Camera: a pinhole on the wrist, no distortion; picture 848 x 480 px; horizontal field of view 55.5 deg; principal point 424.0 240.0 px. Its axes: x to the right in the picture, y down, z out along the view. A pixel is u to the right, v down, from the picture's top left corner.
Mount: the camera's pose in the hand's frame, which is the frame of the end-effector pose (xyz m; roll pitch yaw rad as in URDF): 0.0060 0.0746 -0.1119 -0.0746 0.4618 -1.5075
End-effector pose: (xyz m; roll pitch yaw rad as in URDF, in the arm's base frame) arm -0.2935 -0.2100 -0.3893 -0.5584 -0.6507 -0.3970
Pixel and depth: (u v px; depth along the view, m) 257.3 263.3 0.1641
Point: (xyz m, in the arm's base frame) -0.2672 -0.1619 -0.3545
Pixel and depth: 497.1 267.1 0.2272
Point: -0.3141 -0.1940 -0.2934
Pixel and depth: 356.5 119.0 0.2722
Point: -0.3558 -0.1273 -0.2850
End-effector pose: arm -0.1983 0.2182 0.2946 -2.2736 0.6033 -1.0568
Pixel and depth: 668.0 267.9 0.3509
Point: 0.0345 0.2713 0.2877
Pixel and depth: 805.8 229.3 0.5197
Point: 0.2363 0.3171 0.3627
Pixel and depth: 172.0 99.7 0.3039
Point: -0.1237 0.3769 0.1839
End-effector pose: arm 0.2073 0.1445 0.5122 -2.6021 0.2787 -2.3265
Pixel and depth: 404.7 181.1 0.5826
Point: 0.5070 -0.0660 0.2470
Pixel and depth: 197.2 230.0 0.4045
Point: 0.3453 0.0640 0.2554
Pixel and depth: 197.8 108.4 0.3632
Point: 0.3613 0.1127 0.3019
